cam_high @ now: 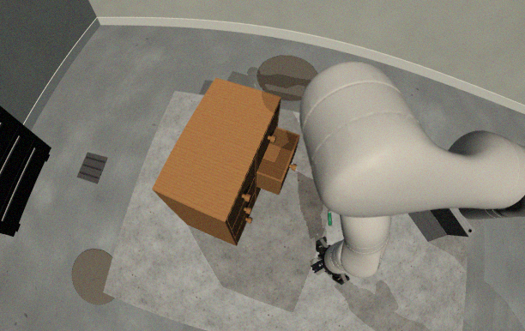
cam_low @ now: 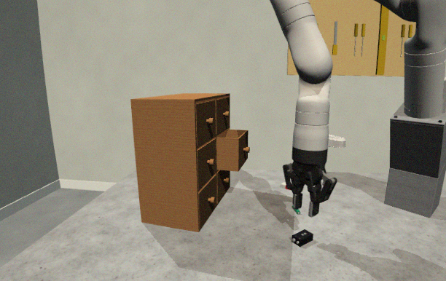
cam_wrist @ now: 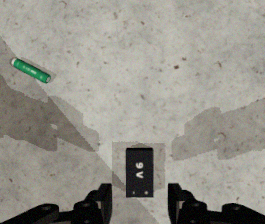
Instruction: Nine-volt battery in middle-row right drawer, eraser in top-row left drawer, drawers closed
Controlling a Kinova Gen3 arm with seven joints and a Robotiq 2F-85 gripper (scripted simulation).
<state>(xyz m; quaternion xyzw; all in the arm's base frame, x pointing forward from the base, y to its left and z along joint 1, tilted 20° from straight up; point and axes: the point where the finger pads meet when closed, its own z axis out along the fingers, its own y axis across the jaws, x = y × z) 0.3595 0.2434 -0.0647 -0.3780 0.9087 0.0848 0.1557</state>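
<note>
My hand is 90 mm above the nine-volt battery, 10 mm to the right of it and 10 mm short of it. Also, from my hand: eraser 330 mm to the right, 90 mm below, 30 mm ahead; small green cylinder 150 mm to the right, 90 mm below, 10 mm ahead.
</note>
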